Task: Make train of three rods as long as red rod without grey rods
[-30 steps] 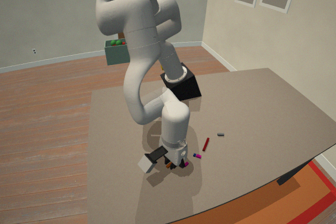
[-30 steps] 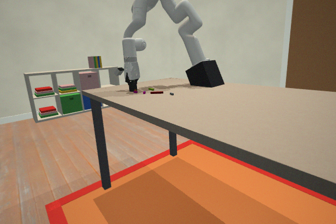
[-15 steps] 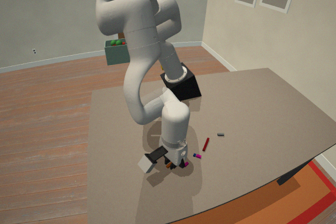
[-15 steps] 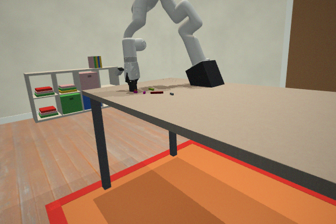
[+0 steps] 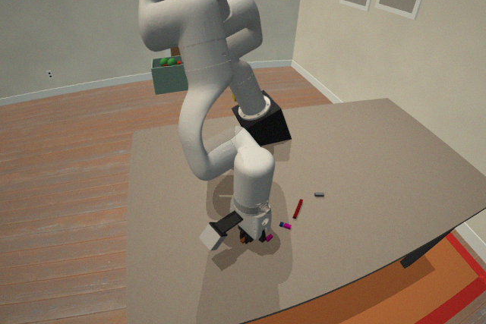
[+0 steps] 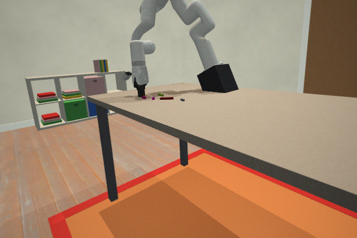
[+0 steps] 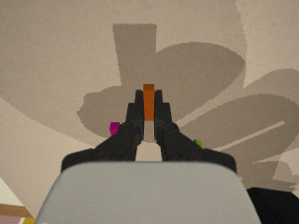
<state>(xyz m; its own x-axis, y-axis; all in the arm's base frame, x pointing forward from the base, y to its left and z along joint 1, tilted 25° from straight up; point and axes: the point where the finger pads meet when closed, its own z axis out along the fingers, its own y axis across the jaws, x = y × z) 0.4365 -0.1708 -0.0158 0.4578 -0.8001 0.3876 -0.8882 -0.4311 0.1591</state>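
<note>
The orange rod lies 20 mm below my hand. Also, from my hand: blue rod 110 mm to the left, 20 mm below, 10 mm behind; then red rod 170 mm to the left, 50 mm behind, 20 mm below; then lime rod 90 mm behind, 60 mm to the left, 20 mm below.
</note>
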